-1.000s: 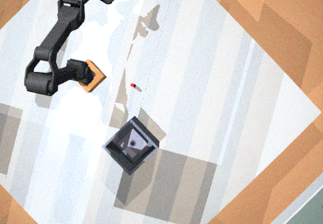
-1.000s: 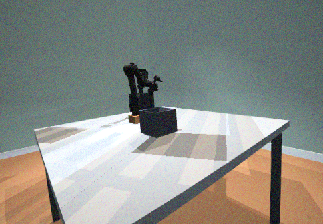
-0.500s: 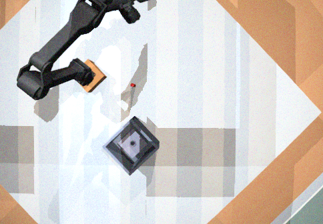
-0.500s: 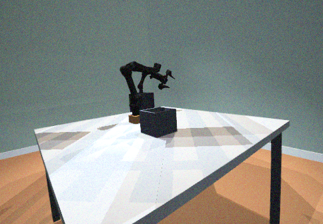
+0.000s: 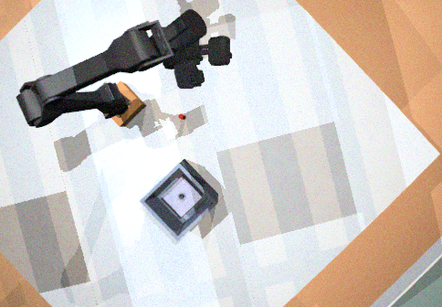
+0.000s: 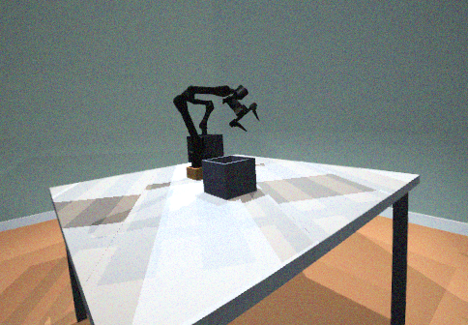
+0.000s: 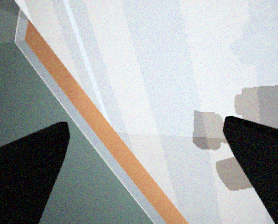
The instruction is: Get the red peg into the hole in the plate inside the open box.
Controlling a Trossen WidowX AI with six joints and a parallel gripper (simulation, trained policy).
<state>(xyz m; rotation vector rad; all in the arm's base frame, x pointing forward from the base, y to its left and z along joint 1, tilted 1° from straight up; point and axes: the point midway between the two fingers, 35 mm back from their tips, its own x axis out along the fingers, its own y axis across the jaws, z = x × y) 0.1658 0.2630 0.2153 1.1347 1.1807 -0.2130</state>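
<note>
The red peg lies 21 cm below my gripper tip and 18 cm to the right of it. Round my gripper tip: plate 37 cm to the right, 21 cm below, 16 cm ahead.
</note>
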